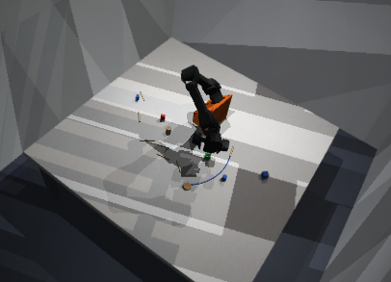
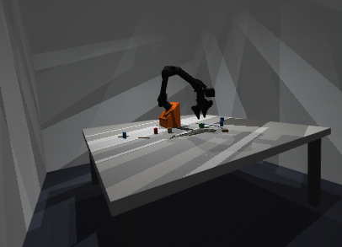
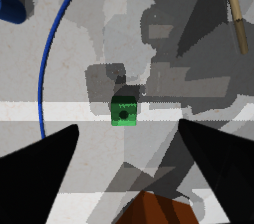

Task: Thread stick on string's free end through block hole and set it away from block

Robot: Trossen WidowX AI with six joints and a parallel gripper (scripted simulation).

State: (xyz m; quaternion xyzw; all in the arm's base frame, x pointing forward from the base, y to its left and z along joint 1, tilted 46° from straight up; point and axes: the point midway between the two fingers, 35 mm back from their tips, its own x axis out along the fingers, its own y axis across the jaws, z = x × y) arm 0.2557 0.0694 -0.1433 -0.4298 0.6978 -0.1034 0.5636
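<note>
Right now the green block is 1 cm behind my gripper tip and 5 cm below it. Round my gripper tip: blue cylinder: 4 cm ahead, 15 cm to the left, 5 cm below; round wooden button: 21 cm ahead, 4 cm to the left, 6 cm below; thin wooden stick: 13 cm behind, 7 cm to the left, 6 cm below.
</note>
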